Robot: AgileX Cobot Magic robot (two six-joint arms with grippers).
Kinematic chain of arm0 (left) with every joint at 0, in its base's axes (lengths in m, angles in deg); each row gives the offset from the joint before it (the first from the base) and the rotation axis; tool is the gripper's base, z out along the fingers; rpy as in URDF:
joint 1: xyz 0 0 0.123 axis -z
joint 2: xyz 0 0 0 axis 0.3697 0.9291 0
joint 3: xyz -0.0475 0.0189 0.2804 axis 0.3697 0.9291 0
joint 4: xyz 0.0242 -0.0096 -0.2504 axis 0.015 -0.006 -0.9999
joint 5: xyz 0 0 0 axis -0.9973 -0.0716 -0.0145
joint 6: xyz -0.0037 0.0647 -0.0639 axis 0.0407 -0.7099 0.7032
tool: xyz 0 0 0 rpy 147.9 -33.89 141.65
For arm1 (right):
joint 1: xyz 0 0 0.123 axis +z
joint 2: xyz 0 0 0 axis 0.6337 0.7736 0
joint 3: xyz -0.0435 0.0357 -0.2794 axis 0.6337 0.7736 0
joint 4: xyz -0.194 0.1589 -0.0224 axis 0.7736 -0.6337 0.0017
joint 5: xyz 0 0 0 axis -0.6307 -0.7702 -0.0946
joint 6: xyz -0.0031 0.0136 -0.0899 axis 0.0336 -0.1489 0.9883
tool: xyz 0 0 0 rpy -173.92 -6.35 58.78
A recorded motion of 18 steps. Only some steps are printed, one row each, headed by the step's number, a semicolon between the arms.
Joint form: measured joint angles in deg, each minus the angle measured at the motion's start. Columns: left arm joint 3, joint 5, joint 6, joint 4, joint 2, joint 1; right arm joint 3, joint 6, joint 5, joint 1, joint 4, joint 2.
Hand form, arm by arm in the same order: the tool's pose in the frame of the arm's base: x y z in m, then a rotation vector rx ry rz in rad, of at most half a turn. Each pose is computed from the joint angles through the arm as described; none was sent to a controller.
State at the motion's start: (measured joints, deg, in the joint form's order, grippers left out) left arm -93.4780 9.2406 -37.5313 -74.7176 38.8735 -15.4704; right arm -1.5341 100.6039 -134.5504 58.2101 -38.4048 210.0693
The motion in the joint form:
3: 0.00 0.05 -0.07 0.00 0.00 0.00; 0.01 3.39 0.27 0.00 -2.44 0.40
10: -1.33 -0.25 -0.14 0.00 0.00 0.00; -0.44 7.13 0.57 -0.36 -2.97 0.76
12: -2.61 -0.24 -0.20 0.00 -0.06 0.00; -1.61 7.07 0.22 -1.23 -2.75 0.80
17: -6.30 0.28 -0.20 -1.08 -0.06 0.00; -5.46 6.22 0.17 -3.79 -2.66 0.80
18: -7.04 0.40 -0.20 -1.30 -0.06 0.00; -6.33 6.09 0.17 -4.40 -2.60 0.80
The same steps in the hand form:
3: 0.3822 -0.0516 0.1643 -0.0189 2.8087 -0.2119; 0.4052 0.1822 0.1554 -0.5173 2.8213 0.7451
10: 0.3865 -0.0522 0.1700 -0.0147 2.7906 -0.2144; 0.4083 0.1807 0.1550 -0.5861 2.7835 0.7392
12: 0.3909 -0.0526 0.1761 -0.0113 2.7670 -0.2164; 0.4139 0.1754 0.1597 -0.5726 2.7700 0.7341
17: 0.4038 -0.0549 0.1937 -0.0242 2.6928 -0.2415; 0.4320 0.1595 0.1772 -0.5018 2.7122 0.7211
18: 0.4062 -0.0554 0.1973 -0.0267 2.6777 -0.2466; 0.4359 0.1554 0.1812 -0.4874 2.6985 0.7163

